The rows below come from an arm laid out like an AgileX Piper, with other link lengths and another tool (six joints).
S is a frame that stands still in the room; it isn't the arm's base.
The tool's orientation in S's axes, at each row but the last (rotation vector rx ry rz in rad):
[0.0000 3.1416 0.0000]
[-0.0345 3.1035 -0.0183]
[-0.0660 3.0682 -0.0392]
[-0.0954 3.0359 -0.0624]
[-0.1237 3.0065 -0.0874]
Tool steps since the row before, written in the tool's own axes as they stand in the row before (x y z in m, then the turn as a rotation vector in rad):
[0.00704 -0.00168 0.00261 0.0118 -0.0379 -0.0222]
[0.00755 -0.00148 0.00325 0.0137 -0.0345 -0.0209]
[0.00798 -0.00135 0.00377 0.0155 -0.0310 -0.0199]
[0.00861 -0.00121 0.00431 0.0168 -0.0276 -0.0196]
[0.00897 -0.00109 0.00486 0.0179 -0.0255 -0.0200]
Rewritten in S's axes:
[-0.00704 -0.00168 -0.00261 -0.0118 -0.0379 0.0222]
[-0.00739 -0.00169 -0.00351 -0.0137 -0.0346 0.0208]
[-0.00762 -0.00179 -0.00430 -0.0156 -0.0312 0.0196]
[-0.00802 -0.00193 -0.00511 -0.0171 -0.0279 0.0190]
[-0.00813 -0.00211 -0.00589 -0.0184 -0.0259 0.0191]

